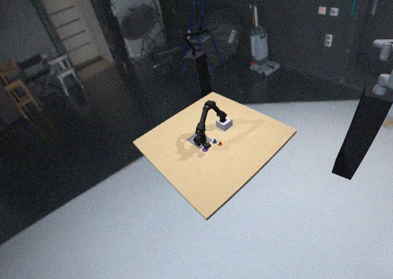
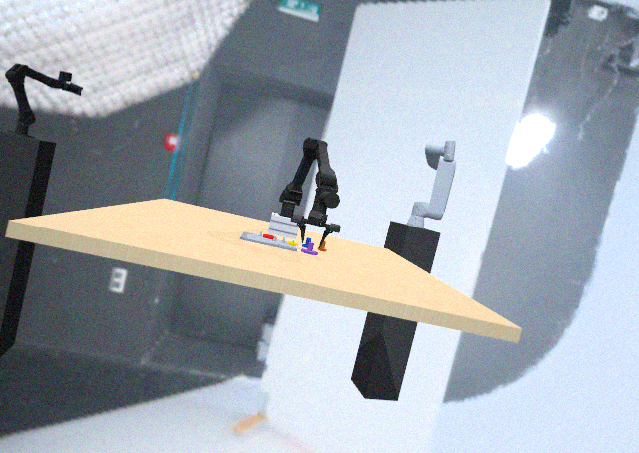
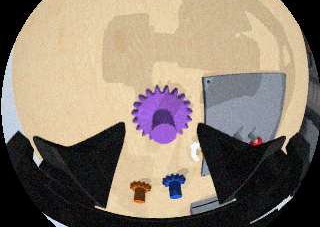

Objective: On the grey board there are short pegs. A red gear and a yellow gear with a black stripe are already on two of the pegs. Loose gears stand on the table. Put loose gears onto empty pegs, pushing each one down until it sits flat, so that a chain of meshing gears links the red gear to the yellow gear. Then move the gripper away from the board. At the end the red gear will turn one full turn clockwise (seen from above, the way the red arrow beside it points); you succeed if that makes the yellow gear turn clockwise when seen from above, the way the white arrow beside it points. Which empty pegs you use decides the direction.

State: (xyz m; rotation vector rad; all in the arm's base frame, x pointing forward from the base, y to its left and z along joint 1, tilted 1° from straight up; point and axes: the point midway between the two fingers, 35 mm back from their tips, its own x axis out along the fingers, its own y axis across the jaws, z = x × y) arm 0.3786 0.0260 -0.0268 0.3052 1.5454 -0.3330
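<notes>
Right now my gripper tip is 70 mm past the yellow gear, 50 mm to the left of it and 10 mm above it. The rest, counted from my gripper tip: blue gear (130 mm behind, 30 mm to the left, 10 mm below); then purple gear (10 mm below); then white arrow (70 mm behind, 20 mm to the right, 20 mm below).
</notes>
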